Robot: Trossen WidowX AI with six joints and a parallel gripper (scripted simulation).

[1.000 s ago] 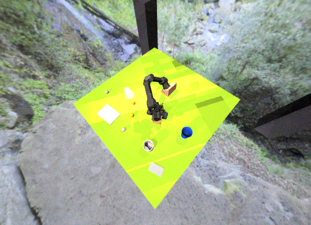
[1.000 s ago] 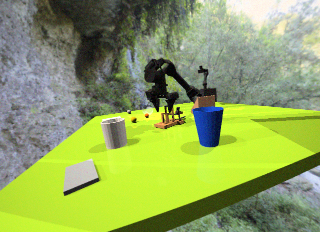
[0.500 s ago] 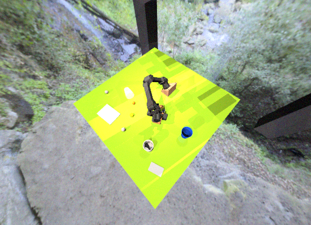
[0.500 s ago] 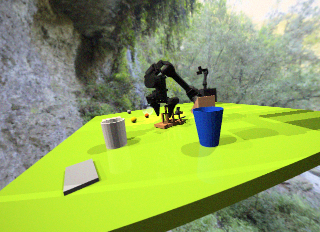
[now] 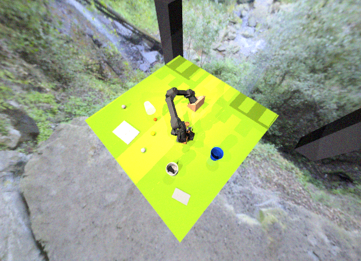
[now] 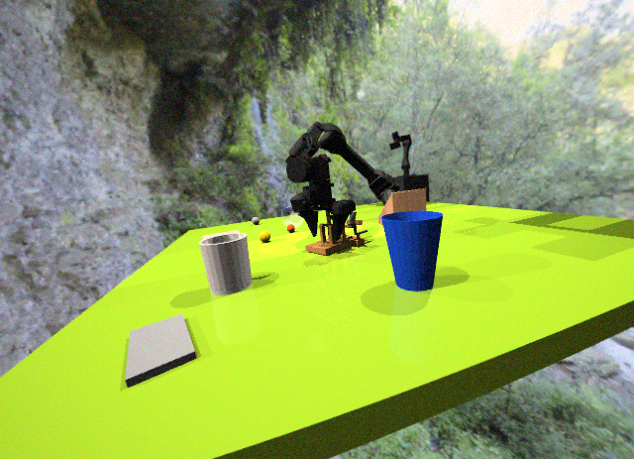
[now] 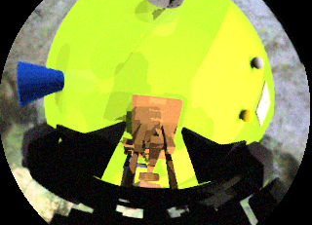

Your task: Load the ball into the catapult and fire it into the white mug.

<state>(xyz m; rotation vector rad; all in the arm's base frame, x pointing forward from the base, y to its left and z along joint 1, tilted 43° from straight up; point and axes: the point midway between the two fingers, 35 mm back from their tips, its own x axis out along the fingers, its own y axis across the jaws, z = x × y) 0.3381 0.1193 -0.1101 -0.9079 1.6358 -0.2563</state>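
The orange ball is 30 mm ahead of my gripper tip, 320 mm to the right of it and 20 mm below it. From my gripper tip the other things lie so: yellow ball: 140 mm ahead, 230 mm to the right, 10 mm below; wooden catapult: 60 mm behind, 20 mm to the right, 20 mm above; white mug: 250 mm ahead, 120 mm to the left.
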